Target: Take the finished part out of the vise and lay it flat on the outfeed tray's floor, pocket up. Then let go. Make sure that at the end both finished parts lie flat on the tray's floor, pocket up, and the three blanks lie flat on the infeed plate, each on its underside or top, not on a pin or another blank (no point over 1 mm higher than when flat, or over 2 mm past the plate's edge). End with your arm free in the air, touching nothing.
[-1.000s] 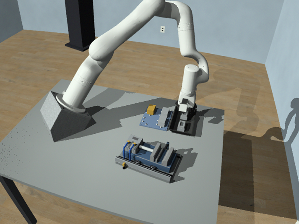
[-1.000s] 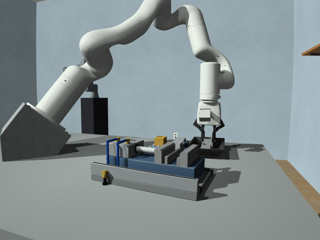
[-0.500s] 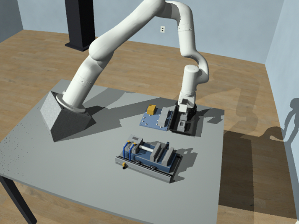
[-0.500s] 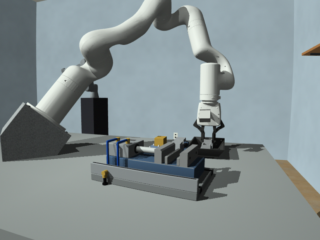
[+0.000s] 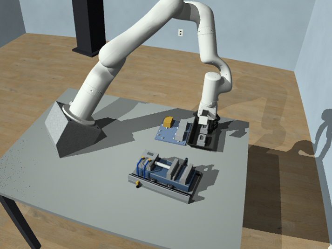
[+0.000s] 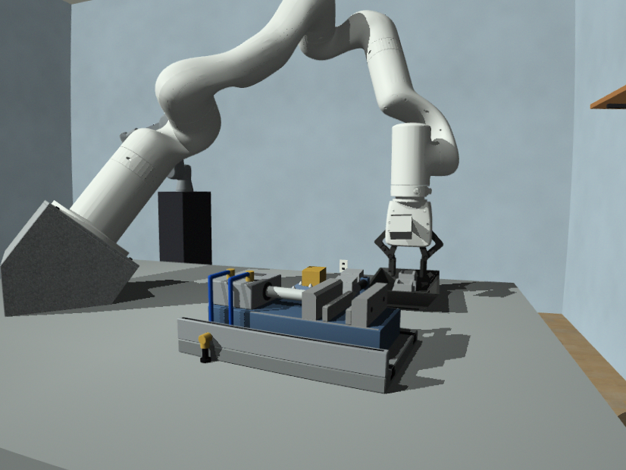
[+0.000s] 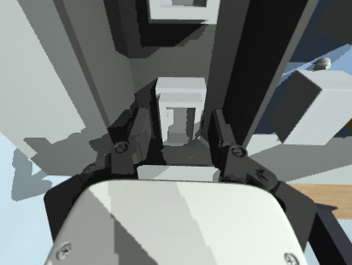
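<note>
Now: the grey block 12 cm behind my hand, 4 cm to the right of it and 3 cm below it. Also, from my hand: screw rod 41 cm to the right, 2 cm behind, 2 cm above; then vise 41 cm to the right, 2 cm below; then yellow block 20 cm behind, 7 cm to the right, 3 cm below.
</note>
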